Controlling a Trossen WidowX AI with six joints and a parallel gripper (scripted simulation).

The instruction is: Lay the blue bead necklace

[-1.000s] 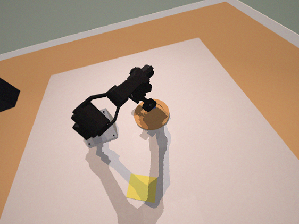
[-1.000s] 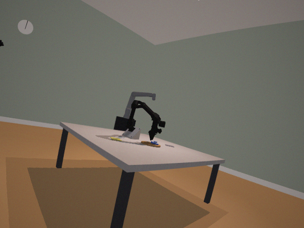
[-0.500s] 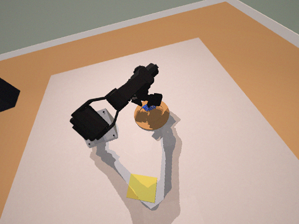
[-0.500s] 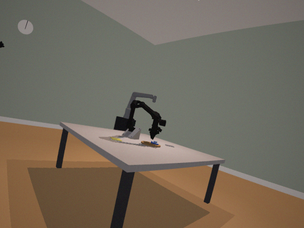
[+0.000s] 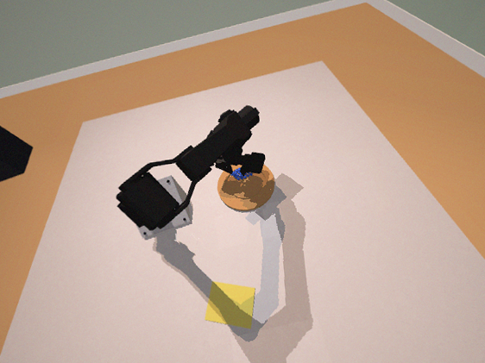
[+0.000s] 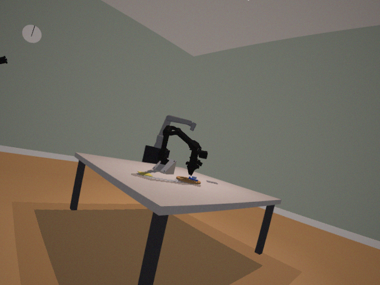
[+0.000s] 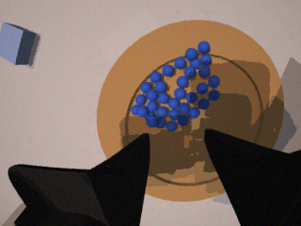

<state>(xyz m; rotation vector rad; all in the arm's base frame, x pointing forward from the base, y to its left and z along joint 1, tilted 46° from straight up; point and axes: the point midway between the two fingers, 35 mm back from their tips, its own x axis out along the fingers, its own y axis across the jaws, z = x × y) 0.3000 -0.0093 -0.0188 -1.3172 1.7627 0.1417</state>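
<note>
The round bead board is 10 mm ahead of my gripper tip, 30 mm to the right of it and 30 mm below it. From my gripper tip the other things lie so: yellow square patch: 150 mm behind, 350 mm to the right, 40 mm below; then flat grey tile: 50 mm ahead, 280 mm to the left, 40 mm below; then light blue cube: 70 mm behind, 170 mm to the left, 30 mm below.
</note>
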